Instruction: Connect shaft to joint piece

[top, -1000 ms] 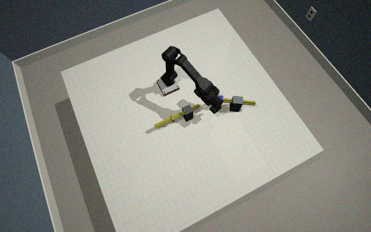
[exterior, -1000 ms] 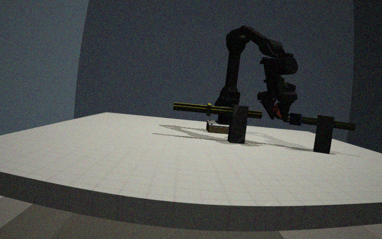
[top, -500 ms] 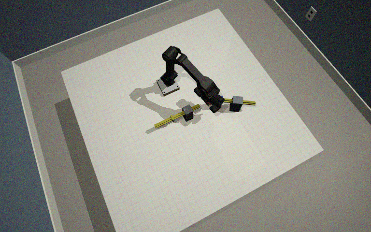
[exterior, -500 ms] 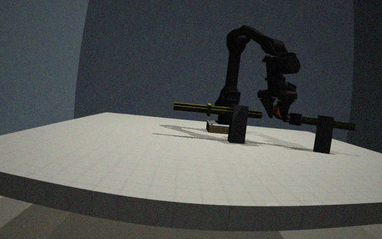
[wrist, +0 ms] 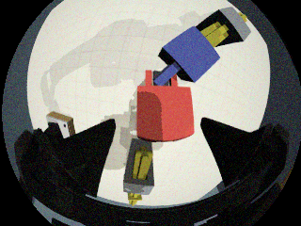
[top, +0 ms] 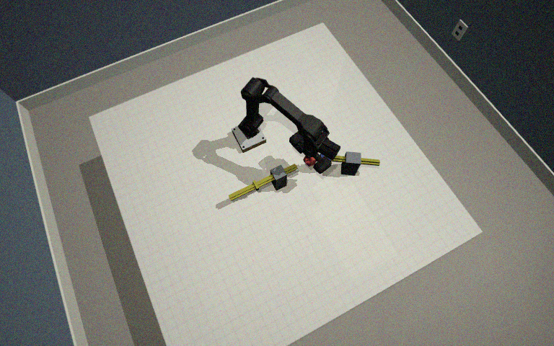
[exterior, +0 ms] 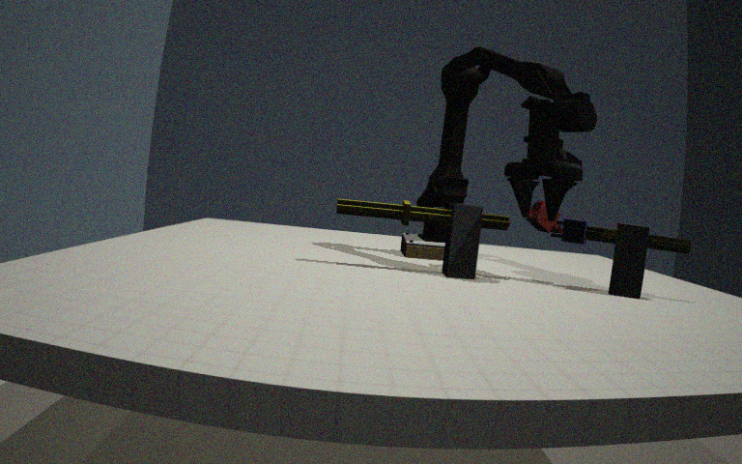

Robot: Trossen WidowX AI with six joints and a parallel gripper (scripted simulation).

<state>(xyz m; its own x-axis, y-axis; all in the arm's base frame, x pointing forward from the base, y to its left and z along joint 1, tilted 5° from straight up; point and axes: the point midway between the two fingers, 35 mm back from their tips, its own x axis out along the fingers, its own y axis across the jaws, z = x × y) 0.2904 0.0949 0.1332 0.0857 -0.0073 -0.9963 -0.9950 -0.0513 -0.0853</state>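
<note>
Now: the red joint piece 1 cm to the left of my gripper tip.
</note>
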